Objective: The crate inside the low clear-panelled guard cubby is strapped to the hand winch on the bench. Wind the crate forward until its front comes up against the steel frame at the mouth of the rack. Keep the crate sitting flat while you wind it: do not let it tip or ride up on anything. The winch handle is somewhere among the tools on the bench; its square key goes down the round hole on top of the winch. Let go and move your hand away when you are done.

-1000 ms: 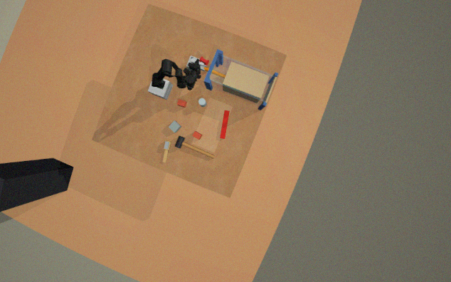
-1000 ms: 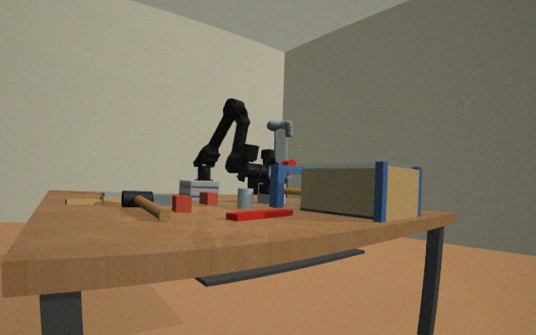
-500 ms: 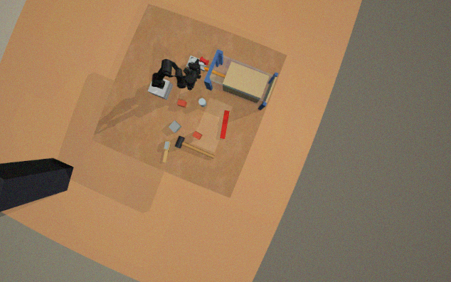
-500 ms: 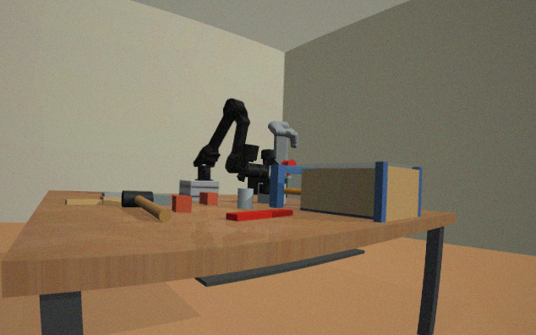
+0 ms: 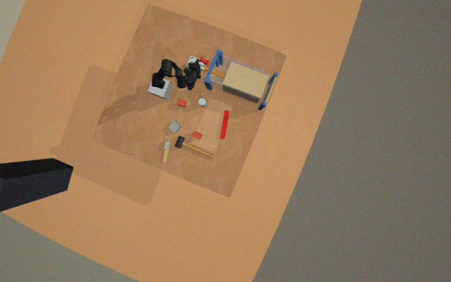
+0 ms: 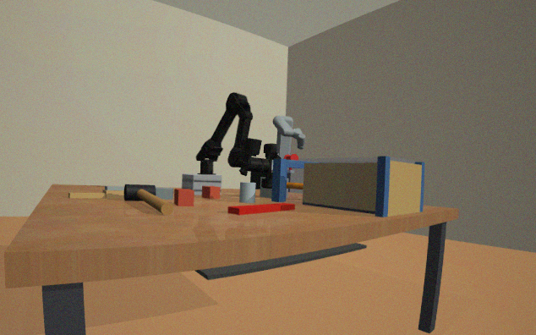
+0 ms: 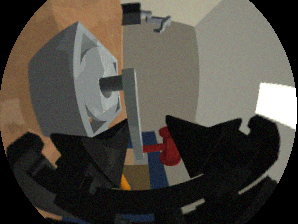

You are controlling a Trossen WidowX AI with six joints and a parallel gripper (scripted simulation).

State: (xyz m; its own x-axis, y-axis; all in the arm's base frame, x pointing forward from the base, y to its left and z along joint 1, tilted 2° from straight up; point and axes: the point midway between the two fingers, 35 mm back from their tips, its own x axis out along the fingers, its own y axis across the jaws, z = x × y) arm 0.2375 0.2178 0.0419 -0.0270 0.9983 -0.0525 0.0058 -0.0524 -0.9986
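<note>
Now: the winch handle 10 mm ahead of my gripper tip, 10 mm to the right of it and 10 mm below it. Round my gripper tip: red knob (50 mm ahead, 20 mm above); then clear-panelled cubby (350 mm ahead, 20 mm to the right, 20 mm below); then grey hand winch (60 mm behind, 10 mm to the right, 100 mm below).
</note>
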